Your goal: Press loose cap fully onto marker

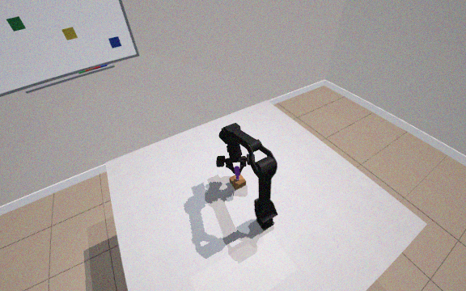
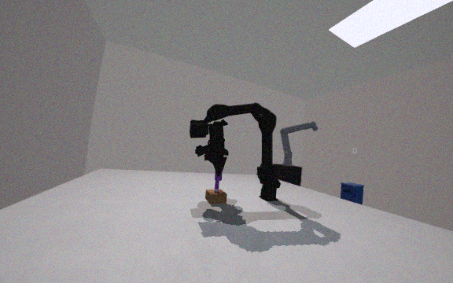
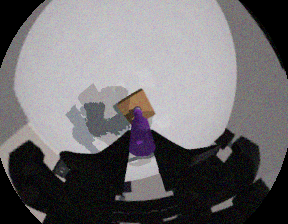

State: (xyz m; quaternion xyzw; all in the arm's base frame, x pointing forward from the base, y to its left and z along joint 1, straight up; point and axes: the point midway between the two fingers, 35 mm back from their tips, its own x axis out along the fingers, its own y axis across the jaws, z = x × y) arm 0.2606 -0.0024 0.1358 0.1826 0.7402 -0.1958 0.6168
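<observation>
The tan holder block lies 10 mm ahead of my gripper tip and 80 mm below it. From my gripper tip the other things lie so: purple cap 10 mm above.
</observation>
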